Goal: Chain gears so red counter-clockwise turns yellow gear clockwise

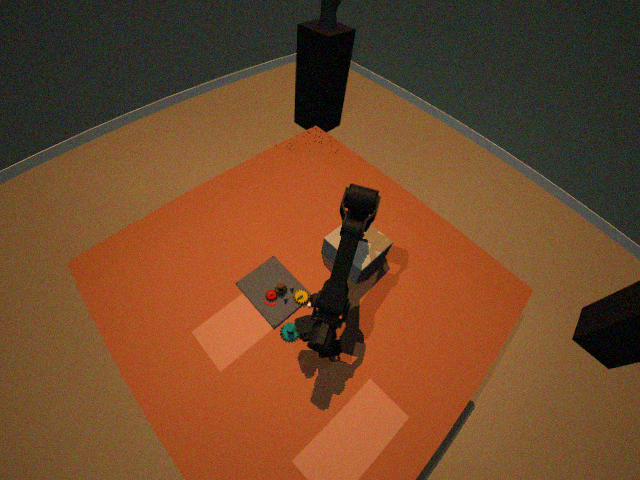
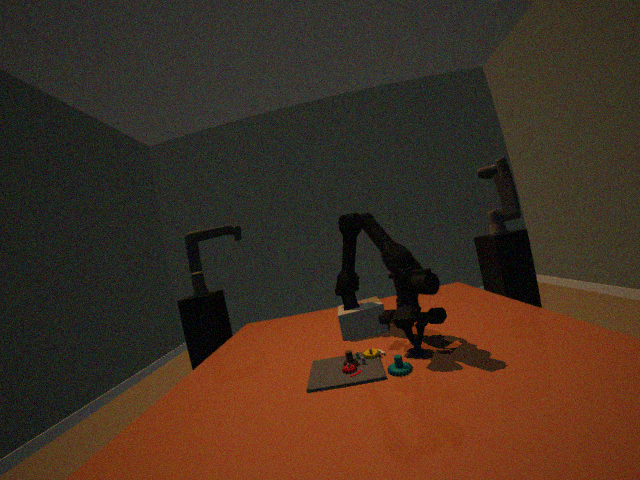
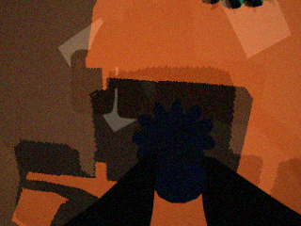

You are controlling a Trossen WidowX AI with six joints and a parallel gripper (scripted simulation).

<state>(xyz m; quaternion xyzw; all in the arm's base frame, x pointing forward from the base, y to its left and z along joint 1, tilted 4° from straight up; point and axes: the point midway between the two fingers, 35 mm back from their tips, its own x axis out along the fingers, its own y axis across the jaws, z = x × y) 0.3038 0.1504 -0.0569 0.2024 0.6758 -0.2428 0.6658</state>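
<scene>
Now: gripper tip 200 mm to the left of the orange-brown gear, 10 mm past it and 10 mm above it. Also, from my gripper tip: blue gear (10 mm below); white arrow (100 mm to the right, 60 mm behind, 20 mm below); teal gear (70 mm to the right, 70 mm ahead, 10 mm below).
</scene>
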